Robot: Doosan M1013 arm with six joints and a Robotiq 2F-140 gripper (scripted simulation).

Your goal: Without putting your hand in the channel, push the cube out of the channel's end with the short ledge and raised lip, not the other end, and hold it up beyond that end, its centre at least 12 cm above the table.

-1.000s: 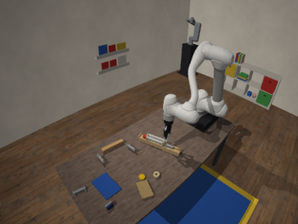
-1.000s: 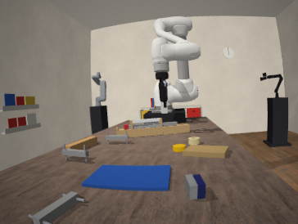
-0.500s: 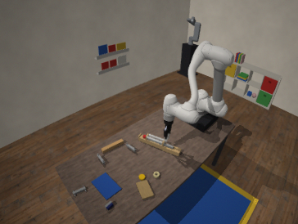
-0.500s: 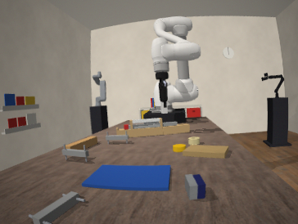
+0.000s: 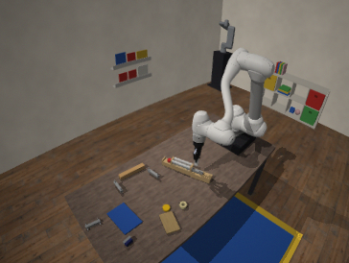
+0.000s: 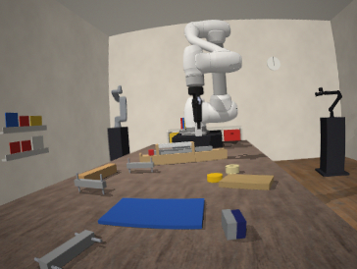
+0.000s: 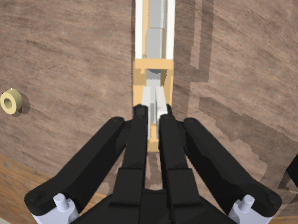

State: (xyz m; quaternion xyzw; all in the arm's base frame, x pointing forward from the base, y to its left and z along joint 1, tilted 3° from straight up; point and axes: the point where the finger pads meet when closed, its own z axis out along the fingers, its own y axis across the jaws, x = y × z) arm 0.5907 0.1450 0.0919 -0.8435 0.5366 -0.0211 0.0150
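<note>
My gripper is now 10 cm short of the red cube, 21 cm to the left of it and 9 cm above it. The rest, counted from my hand: yellow disc: 36 cm ahead, 12 cm to the left, 14 cm below; then wooden board: 41 cm ahead, 23 cm to the left, 14 cm below; then channel: 5 cm ahead, 11 cm to the right, 10 cm below.
</note>
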